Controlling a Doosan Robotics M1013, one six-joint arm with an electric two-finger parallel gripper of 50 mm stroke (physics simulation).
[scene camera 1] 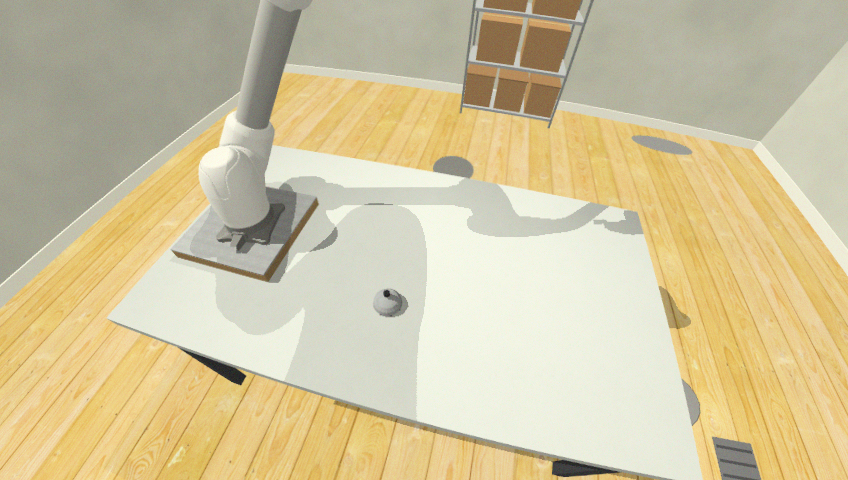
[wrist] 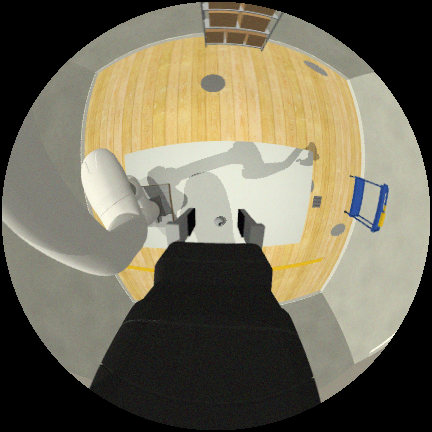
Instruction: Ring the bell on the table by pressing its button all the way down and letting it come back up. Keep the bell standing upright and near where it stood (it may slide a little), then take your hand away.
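Observation:
A small grey domed bell with a dark button on top stands upright on the white table. In the wrist view it shows between the two fingertips, a little right of the middle of the gap. My gripper is open with nothing between its fingers, and it is high above the table, well apart from the bell. The gripper does not show in the scene view, where the upper arm runs out of the top of the picture.
The arm's base stands on a grey-topped wooden board at the table's left end. A metal shelf rack with brown boxes stands by the back wall. A blue cart stands on the right in the wrist view. Shadows of the arm fall across the table.

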